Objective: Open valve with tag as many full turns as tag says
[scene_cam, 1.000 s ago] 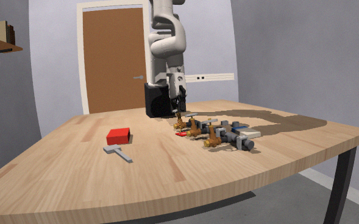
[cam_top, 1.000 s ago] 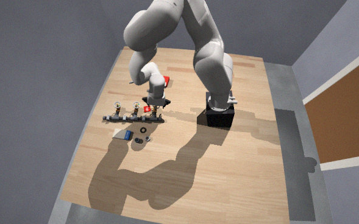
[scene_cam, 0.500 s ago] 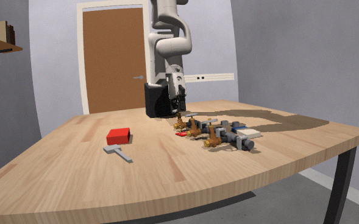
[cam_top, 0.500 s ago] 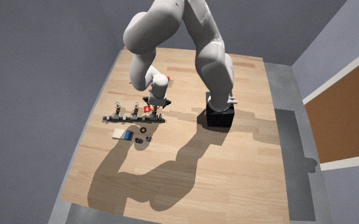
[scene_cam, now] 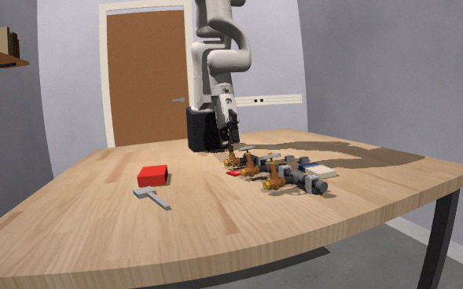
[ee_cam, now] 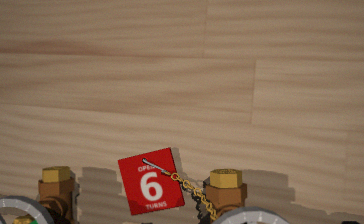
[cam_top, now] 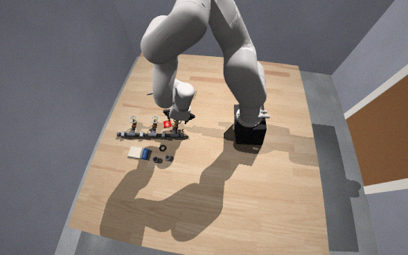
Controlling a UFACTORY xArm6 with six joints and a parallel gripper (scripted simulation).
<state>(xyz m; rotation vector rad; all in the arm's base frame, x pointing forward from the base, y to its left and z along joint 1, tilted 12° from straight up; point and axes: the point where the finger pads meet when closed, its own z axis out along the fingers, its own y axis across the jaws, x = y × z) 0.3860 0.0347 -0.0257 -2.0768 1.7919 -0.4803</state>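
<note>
The red tag lies 8 cm below my hand, 8 cm ahead of it and 1 cm to the right of it. From my hand the other things lie so: grey hammer-like tool: 25 cm to the right, 21 cm ahead, 8 cm below; then grey box: 21 cm to the left, 19 cm ahead, 7 cm below; then red box: 25 cm to the right, 7 cm below, 5 cm ahead.
</note>
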